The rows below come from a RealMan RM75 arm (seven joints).
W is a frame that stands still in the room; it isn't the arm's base.
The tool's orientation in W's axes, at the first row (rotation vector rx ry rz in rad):
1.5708, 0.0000, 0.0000
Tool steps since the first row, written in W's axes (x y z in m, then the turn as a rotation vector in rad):
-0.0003, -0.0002, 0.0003, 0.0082, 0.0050, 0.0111
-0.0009, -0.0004, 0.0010, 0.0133, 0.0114, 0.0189
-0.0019, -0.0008, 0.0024, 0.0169, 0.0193, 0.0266
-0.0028, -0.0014, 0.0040, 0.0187, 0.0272, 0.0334
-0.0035, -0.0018, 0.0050, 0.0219, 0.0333, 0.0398
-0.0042, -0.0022, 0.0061, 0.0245, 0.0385, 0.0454
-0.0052, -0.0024, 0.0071, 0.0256, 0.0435, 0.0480
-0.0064, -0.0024, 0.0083, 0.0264, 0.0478, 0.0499
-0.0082, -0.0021, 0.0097, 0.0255, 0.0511, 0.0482
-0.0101, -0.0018, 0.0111, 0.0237, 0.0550, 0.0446
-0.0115, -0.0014, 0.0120, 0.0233, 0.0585, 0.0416
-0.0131, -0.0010, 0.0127, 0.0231, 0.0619, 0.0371
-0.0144, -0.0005, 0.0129, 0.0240, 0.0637, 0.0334
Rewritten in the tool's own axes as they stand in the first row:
-0.0003, 0.0003, 0.0002, 0.0082, 0.0111, -0.0050
-0.0009, 0.0010, 0.0004, 0.0133, 0.0189, -0.0114
-0.0019, 0.0024, 0.0008, 0.0169, 0.0266, -0.0193
-0.0028, 0.0040, 0.0014, 0.0187, 0.0334, -0.0272
-0.0035, 0.0050, 0.0018, 0.0219, 0.0398, -0.0333
-0.0042, 0.0061, 0.0022, 0.0245, 0.0454, -0.0385
-0.0052, 0.0071, 0.0024, 0.0256, 0.0480, -0.0435
-0.0064, 0.0083, 0.0024, 0.0264, 0.0499, -0.0478
-0.0082, 0.0097, 0.0021, 0.0255, 0.0482, -0.0511
-0.0101, 0.0111, 0.0018, 0.0237, 0.0446, -0.0550
-0.0115, 0.0120, 0.0014, 0.0233, 0.0416, -0.0585
-0.0131, 0.0127, 0.0010, 0.0231, 0.0371, -0.0619
-0.0144, 0.0129, 0.0005, 0.0240, 0.0334, -0.0637

